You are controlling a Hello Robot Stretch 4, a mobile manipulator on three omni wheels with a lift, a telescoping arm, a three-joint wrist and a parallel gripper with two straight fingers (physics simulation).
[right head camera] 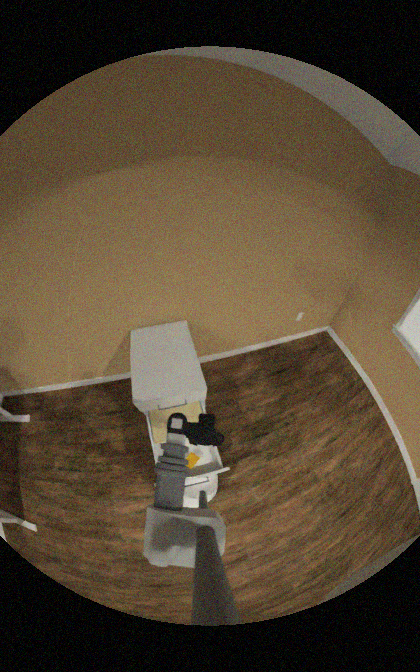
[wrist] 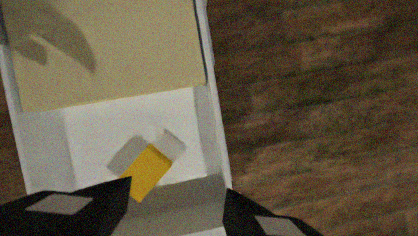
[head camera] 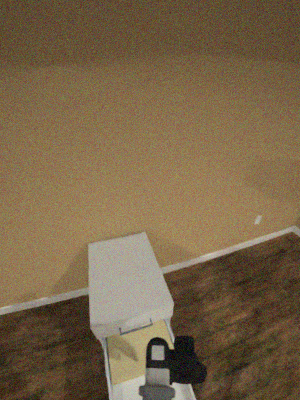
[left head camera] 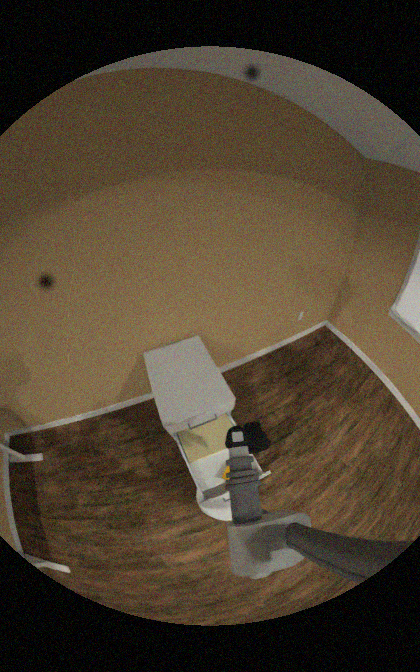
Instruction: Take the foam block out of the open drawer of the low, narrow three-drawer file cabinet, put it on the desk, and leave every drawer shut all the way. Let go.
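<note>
The low white cabinet (head camera: 127, 280) (left head camera: 187, 385) (right head camera: 167, 365) stands against the wall. A drawer (left head camera: 205, 470) (wrist: 220, 130) below its top front handle is pulled out. The orange-yellow foam block (left head camera: 227, 473) (right head camera: 192, 460) (wrist: 147, 172) is inside that drawer, near its front wall, turned at an angle. My gripper (wrist: 177, 199) is open and empty above the drawer's front part. In the wrist view, the left fingertip overlaps the block's lower left edge; the right fingertip is near the drawer's right wall. The head views hide the fingertips. The desk cannot be made out with certainty.
A pale yellow panel (head camera: 125, 367) (left head camera: 212, 440) (wrist: 145, 50) covers the rear part of the open drawer. White feet (left head camera: 30, 457) (right head camera: 20, 418) show at the left. A white, grey-edged surface (left head camera: 410, 302) (right head camera: 412, 325) shows at the far right.
</note>
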